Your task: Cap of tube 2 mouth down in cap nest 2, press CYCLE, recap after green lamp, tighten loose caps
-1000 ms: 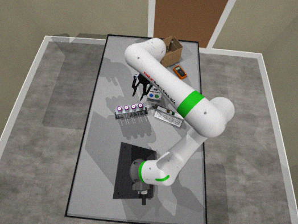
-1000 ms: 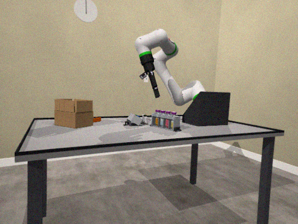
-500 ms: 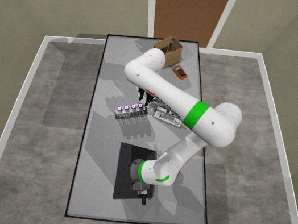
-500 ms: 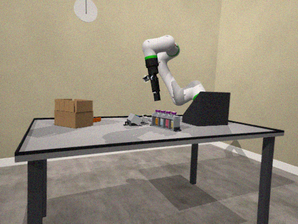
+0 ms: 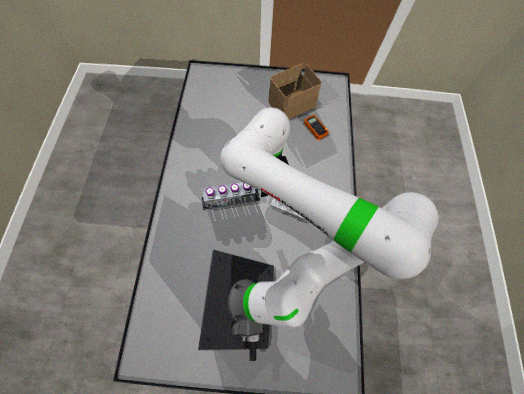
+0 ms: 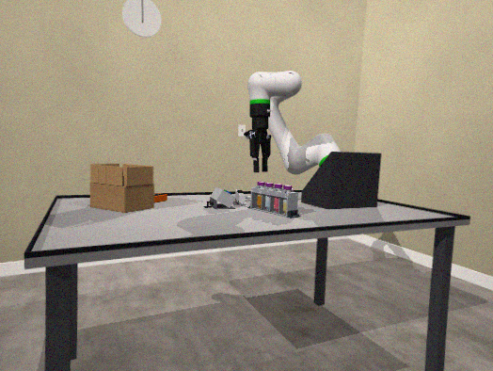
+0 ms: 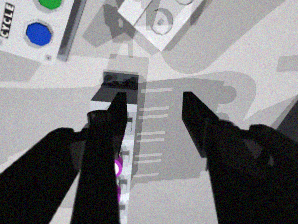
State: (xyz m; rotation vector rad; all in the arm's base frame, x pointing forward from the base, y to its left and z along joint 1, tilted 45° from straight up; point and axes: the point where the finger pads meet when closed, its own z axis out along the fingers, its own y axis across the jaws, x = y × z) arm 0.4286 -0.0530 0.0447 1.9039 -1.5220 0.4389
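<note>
Now: hand 170 mm to the right of the purple cap marked 2, 80 mm above it and 20 mm short of it. Also, from my hand: blue key: 150 mm ahead, 120 mm below, 20 mm to the right; then cap 3: 110 mm to the left, 80 mm below, 30 mm ahead; then cap 4: 80 mm below, 60 mm to the left, 30 mm ahead.
</note>
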